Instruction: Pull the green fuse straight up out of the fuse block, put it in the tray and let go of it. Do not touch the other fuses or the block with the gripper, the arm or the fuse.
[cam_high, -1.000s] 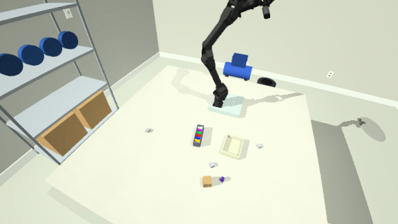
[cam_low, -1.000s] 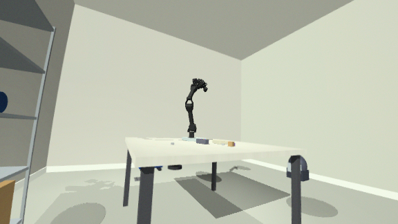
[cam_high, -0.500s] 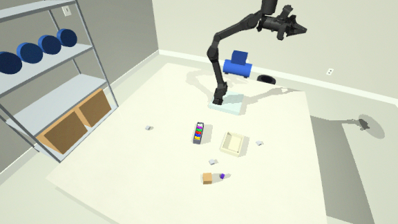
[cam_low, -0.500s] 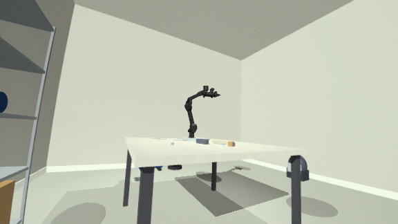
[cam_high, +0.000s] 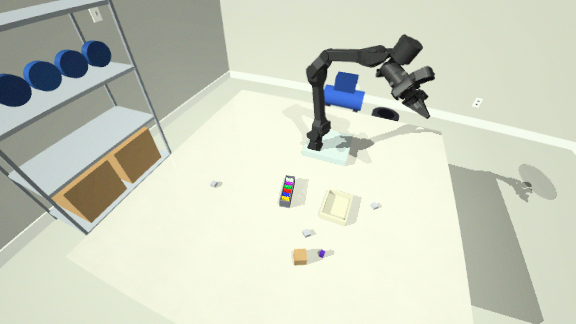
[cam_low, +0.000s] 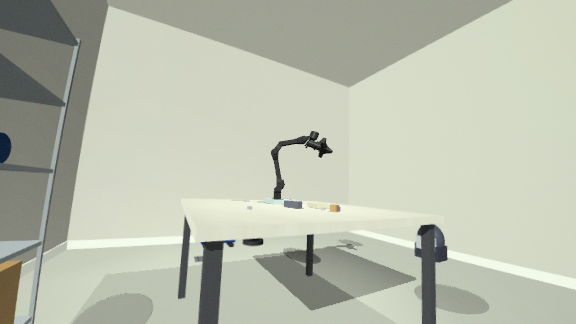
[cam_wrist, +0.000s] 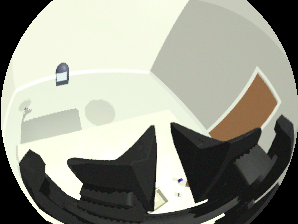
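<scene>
Right now my gripper tip is 70 mm short of the green fuse, 390 mm to the left of it and 390 mm above it. The rest, counted from my gripper tip: tray (80 mm ahead, 180 mm to the right, 420 mm below).
</scene>
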